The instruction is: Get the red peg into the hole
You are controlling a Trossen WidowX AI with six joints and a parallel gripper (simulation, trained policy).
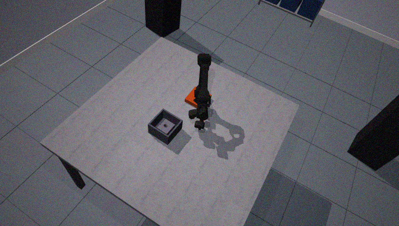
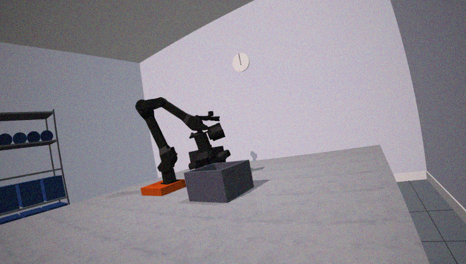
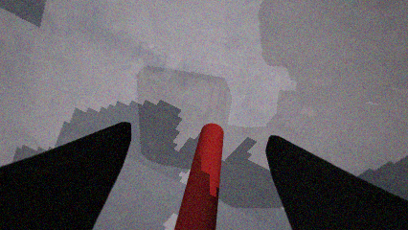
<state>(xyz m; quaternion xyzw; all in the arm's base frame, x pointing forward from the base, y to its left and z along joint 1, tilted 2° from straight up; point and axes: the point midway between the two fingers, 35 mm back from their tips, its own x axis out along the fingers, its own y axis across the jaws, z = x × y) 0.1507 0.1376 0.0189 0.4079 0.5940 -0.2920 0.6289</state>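
My gripper tip is 180 mm short of the plate, 150 mm to the left of it and 30 mm below it. From my gripper tip the other things lie so: dark grey box 180 mm ahead, 150 mm to the right, 10 mm above; red peg 20 mm above, 10 mm behind.
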